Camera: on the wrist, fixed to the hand. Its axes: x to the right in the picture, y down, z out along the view.
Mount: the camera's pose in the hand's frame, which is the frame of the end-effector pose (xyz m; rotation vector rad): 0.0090 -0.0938 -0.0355 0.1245 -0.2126 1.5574
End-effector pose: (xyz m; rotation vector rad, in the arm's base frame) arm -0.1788 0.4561 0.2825 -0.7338 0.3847 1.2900
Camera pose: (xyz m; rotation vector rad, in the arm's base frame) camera -0.0819 0.4292 0.2770 -0.0463 0.9249 2.7190
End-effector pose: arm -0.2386 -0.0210 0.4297 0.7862 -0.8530 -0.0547
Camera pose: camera -0.1839 -0.0706 0.3612 0.0566 -1.4820 1.3136
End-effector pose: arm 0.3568 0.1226 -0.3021 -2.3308 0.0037 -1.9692
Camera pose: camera 0.3181 0.2131 -0.2808 -1.4257 1.1835 -0.8369
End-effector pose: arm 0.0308 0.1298 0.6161 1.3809 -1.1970 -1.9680
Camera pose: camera 0.0701 0.1579 0.5277 -0.0154 -1.6727 -0.8579
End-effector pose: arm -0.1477 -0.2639 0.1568 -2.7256 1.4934 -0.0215
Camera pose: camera -0.0649 -0.2218 0.1956 -0.8260 2.7920 0.1874
